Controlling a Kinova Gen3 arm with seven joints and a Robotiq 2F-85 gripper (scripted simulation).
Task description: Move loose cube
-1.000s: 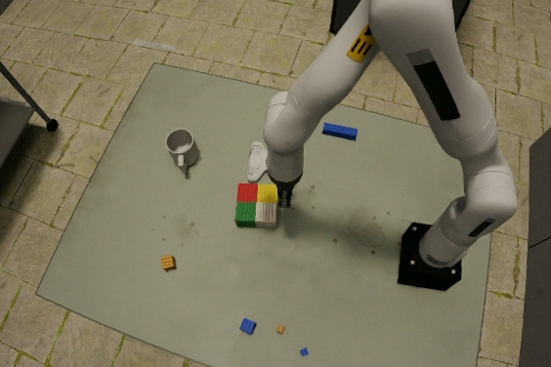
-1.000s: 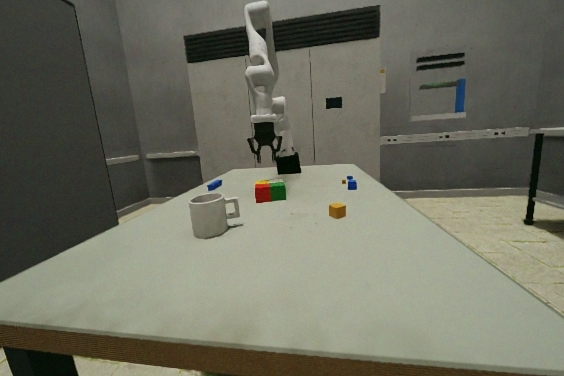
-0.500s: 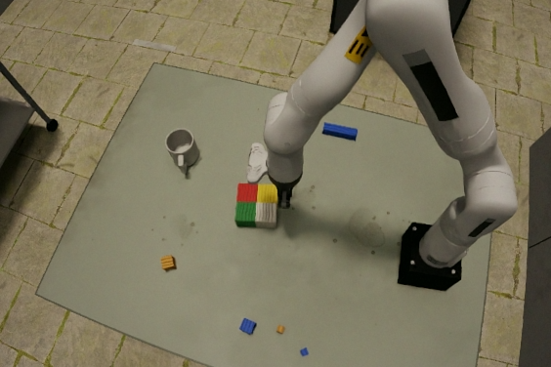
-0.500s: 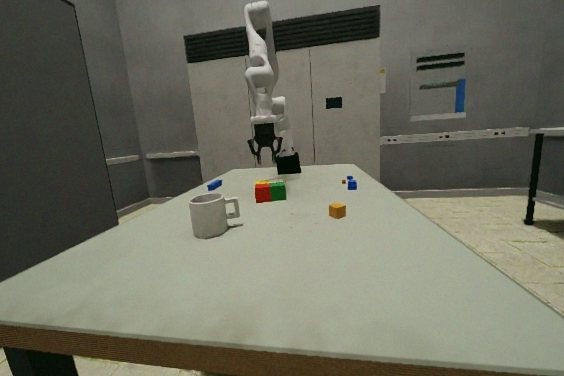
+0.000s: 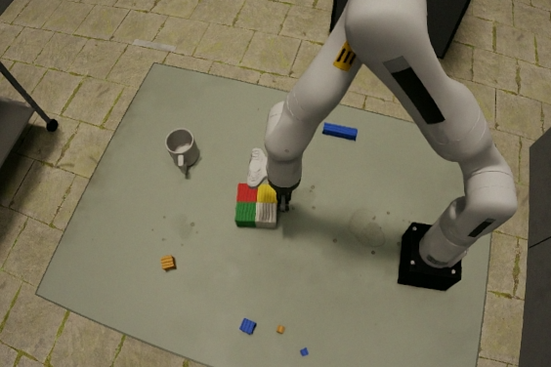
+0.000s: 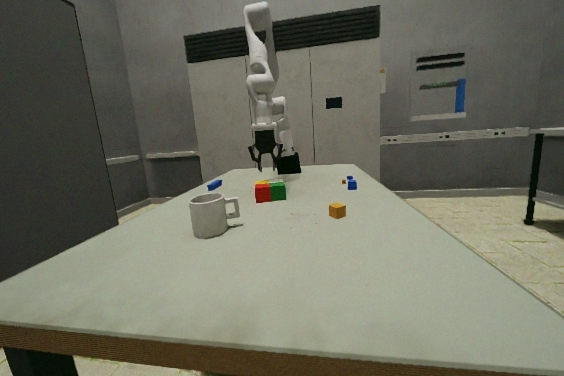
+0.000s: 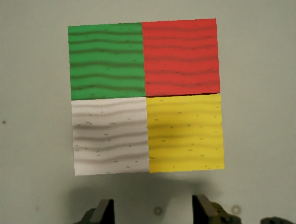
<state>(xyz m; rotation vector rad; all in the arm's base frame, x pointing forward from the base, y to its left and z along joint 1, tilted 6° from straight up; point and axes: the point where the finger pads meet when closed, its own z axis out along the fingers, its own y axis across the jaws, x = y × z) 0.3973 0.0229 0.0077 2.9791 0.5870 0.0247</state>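
My hand is 50 mm short of the yellow cube, 10 mm to the left of it and 70 mm above it. The rest, counted from my hand: green cube (80 mm ahead, 60 mm to the left, 70 mm below); white cube (30 mm ahead, 40 mm to the left, 70 mm below); red cube (100 mm ahead, 10 mm to the left, 70 mm below).
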